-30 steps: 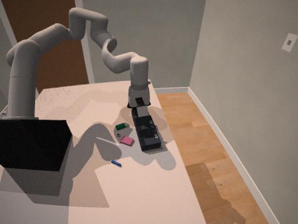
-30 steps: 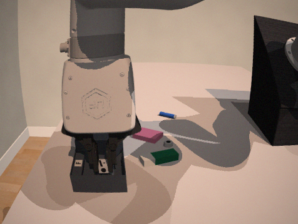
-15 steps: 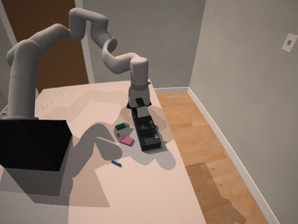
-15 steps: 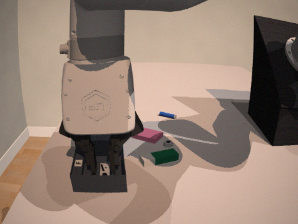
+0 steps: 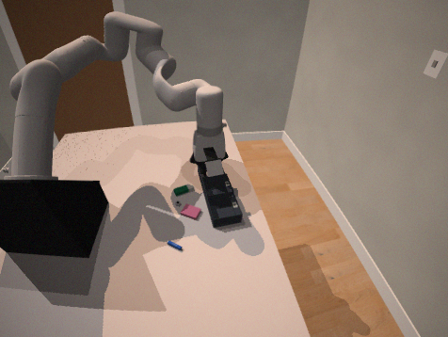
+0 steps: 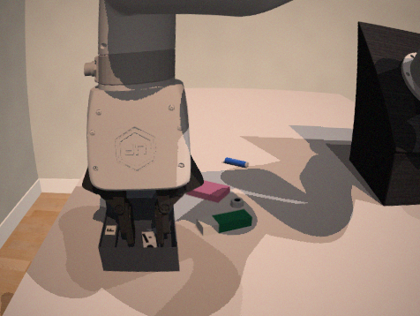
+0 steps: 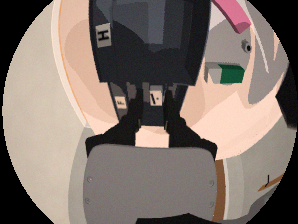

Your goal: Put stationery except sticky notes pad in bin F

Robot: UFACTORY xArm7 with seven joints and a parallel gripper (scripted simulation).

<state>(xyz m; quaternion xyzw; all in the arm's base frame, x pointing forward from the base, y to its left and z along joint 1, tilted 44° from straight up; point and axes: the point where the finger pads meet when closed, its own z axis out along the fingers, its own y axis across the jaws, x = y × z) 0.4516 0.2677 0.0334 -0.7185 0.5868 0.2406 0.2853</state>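
Right now my hand is 20 mm above the silver pencil sharpener. Also, from my hand: pink sticky-note pad: 160 mm to the right, 60 mm behind, 30 mm below; small grey nut: 120 mm to the right, 100 mm behind, 30 mm below; green-and-white eraser: 80 mm behind, 60 mm to the right, 30 mm below.
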